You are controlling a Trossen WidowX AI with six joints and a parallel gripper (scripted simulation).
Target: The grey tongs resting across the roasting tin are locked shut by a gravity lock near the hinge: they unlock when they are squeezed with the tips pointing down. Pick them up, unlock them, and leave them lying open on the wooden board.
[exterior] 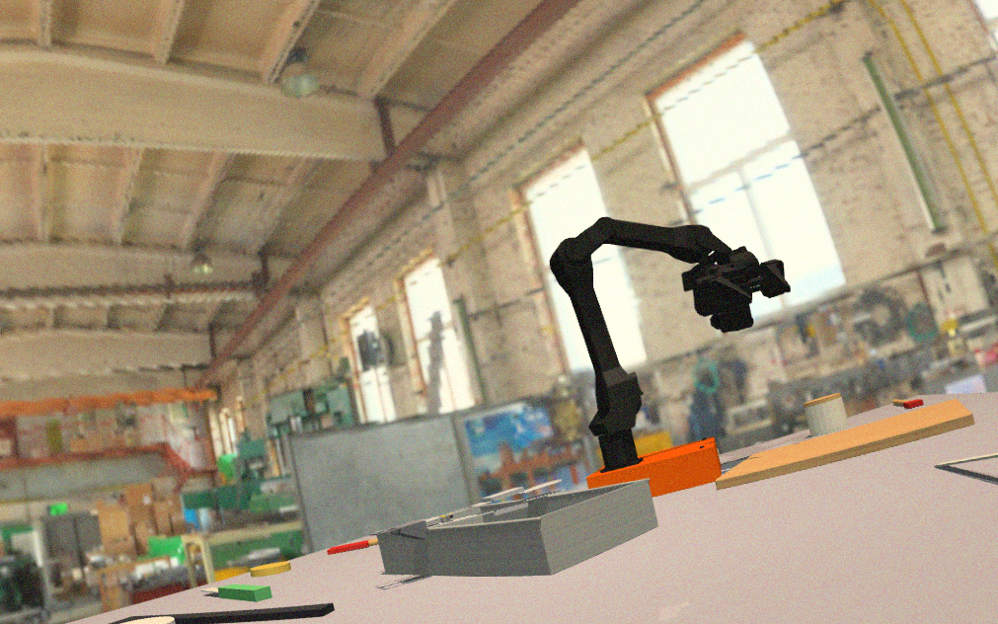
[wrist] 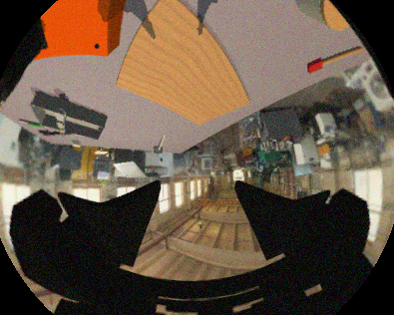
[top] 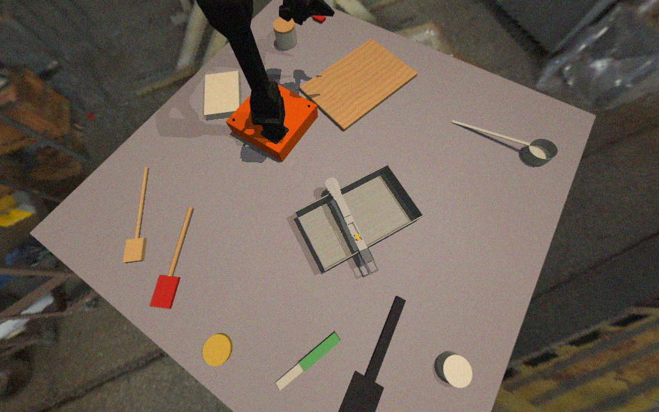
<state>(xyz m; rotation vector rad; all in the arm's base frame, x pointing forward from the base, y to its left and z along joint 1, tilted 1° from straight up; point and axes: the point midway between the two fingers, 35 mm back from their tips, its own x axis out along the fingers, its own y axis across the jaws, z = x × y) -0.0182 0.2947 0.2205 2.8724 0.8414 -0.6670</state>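
Right now the yellow lock piece is 380 mm ahead of my gripper tip, 450 mm to the right of it and 200 mm below it. From my gripper tip the other things lie so: wooden board: 70 mm ahead, 50 mm to the left, 250 mm below; then cork-topped jar: 270 mm behind, 70 mm to the left, 230 mm below; then cream block: 290 mm behind, 280 mm to the right, 250 mm below.
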